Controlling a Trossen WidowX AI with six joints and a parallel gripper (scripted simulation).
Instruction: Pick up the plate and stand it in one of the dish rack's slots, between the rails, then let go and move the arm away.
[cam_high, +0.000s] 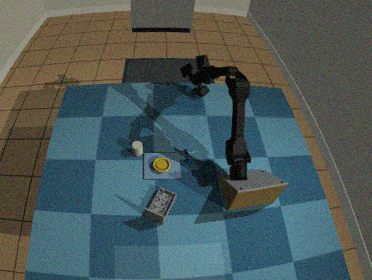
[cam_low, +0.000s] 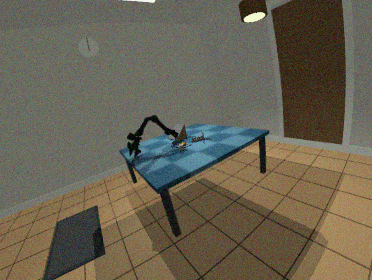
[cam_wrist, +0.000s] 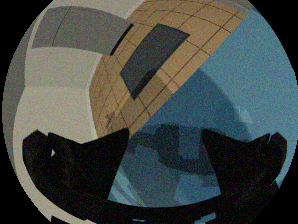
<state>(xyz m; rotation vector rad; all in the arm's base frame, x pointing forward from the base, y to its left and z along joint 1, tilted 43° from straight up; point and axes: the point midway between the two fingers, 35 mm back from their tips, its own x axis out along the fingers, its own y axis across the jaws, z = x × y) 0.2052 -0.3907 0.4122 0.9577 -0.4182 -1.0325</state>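
Now: gripper tip 46 cm to the right of the cup and 20 cm short of it. From my gripper tip the other things lie so: yellow plate 53 cm to the left, 9 cm ahead, 1 cm below; blue utensil 47 cm to the left, 2 cm below, 2 cm behind; grey dish rack 71 cm to the left, 8 cm ahead.
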